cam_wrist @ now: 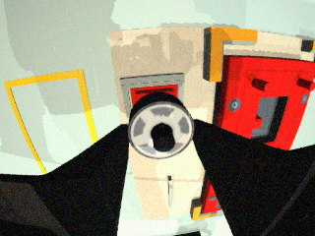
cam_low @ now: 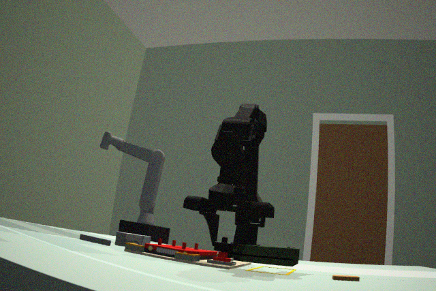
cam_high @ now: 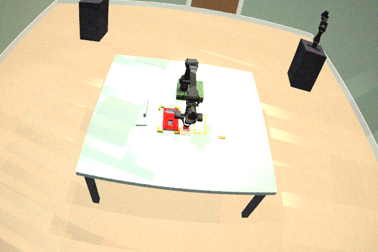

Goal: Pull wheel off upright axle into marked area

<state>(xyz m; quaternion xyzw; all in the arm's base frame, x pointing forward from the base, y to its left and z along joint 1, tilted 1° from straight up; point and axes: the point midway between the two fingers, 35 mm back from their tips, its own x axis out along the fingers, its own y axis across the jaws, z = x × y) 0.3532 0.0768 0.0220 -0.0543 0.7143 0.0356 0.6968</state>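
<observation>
Right now my gripper tip is right at the wheel. From my gripper tip the other things lie so: upright axle 1 cm ahead, 1 cm below.
</observation>
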